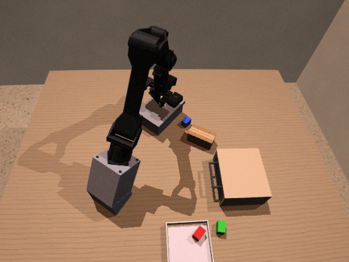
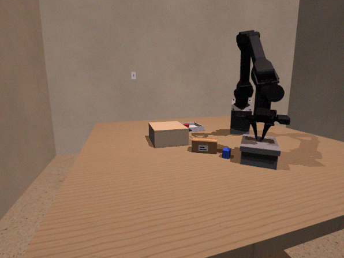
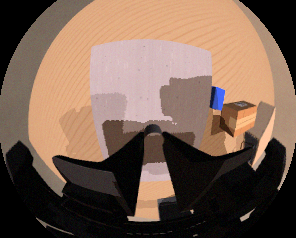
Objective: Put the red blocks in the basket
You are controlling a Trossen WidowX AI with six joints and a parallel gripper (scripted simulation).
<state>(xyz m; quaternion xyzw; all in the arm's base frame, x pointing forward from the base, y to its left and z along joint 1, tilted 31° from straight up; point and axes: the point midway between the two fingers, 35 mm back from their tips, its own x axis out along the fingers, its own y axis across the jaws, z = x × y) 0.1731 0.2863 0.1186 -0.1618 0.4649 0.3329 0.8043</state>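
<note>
Right now the brown crate is 16 cm ahead of my hand, 14 cm to the right of it and 8 cm below it. The rest, counted from my hand: knobbed lid (4 cm below); then drawer (34 cm to the right, 26 cm ahead, 8 cm below); then blue block (11 cm ahead, 10 cm below, 5 cm to the right).
</note>
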